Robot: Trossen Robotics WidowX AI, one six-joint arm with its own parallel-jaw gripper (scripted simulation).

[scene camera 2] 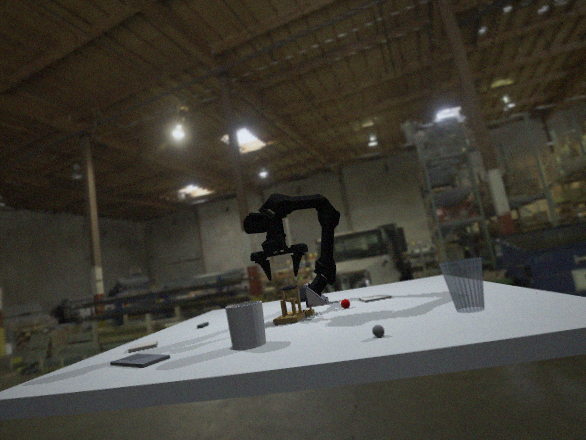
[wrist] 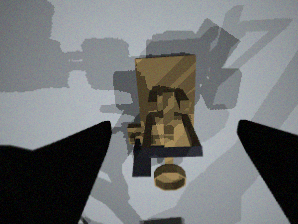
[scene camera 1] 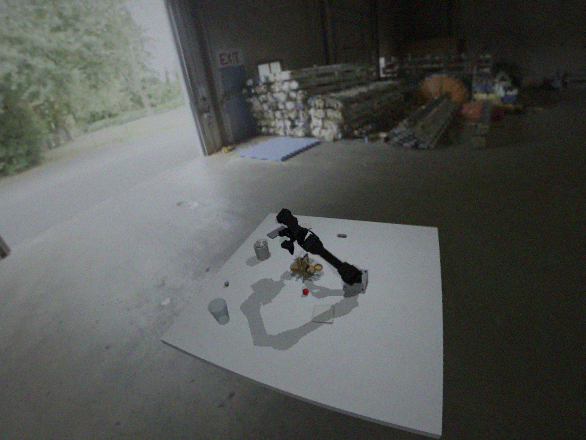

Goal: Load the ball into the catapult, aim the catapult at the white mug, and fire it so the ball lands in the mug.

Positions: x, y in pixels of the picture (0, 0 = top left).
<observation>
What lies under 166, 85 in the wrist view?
A small wooden catapult.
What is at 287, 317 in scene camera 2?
A small wooden catapult.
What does my gripper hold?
Nothing.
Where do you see a grey-white cylindrical mug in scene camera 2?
245, 321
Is my gripper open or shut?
Open.
</observation>
